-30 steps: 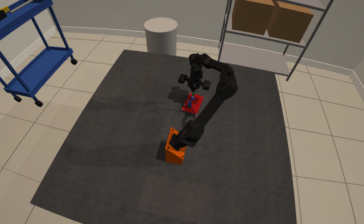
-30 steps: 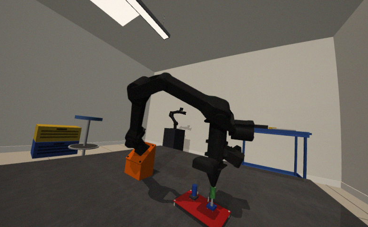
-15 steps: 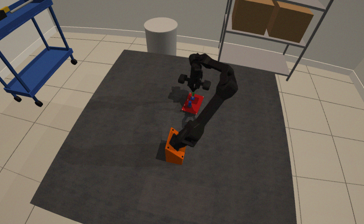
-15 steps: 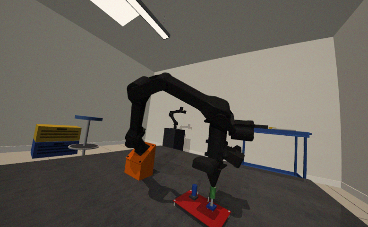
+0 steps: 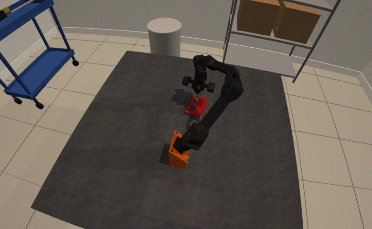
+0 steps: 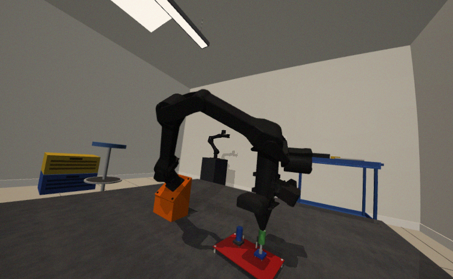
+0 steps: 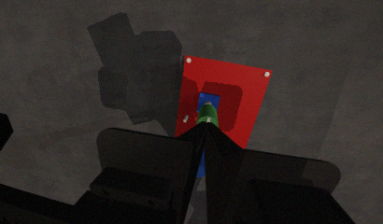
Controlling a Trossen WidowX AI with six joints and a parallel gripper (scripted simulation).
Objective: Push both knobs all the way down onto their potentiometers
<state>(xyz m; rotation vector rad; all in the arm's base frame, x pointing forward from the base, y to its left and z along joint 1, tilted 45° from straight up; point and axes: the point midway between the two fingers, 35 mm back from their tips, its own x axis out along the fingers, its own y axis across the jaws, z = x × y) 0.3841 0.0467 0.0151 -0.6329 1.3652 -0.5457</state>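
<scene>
My gripper tip is now 1 cm above the green knob. From my gripper tip the other things lie so: blue knob (7 cm behind, 4 cm below).
</scene>
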